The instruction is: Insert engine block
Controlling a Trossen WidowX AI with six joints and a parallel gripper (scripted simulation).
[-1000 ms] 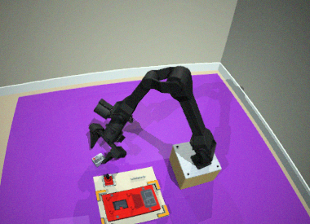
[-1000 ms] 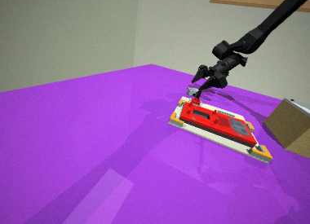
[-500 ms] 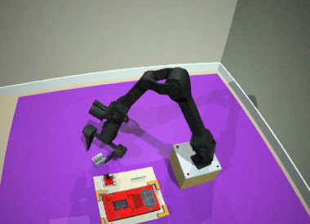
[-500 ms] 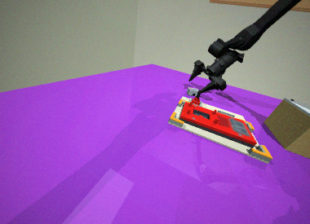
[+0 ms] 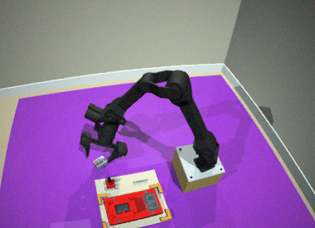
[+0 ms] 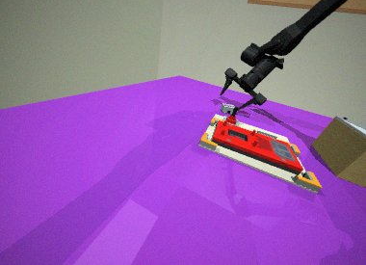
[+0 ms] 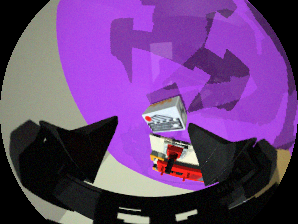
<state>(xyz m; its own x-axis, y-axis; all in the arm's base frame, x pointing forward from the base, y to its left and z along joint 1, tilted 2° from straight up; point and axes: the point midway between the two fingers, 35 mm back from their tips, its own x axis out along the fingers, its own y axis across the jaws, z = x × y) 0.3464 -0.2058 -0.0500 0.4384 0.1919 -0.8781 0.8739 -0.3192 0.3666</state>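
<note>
The dark grey engine block is 10 mm behind my gripper tip, 10 mm to the left of it and 30 mm below it. Round my gripper tip: red-and-black post (10 mm behind, 110 mm to the left).
</note>
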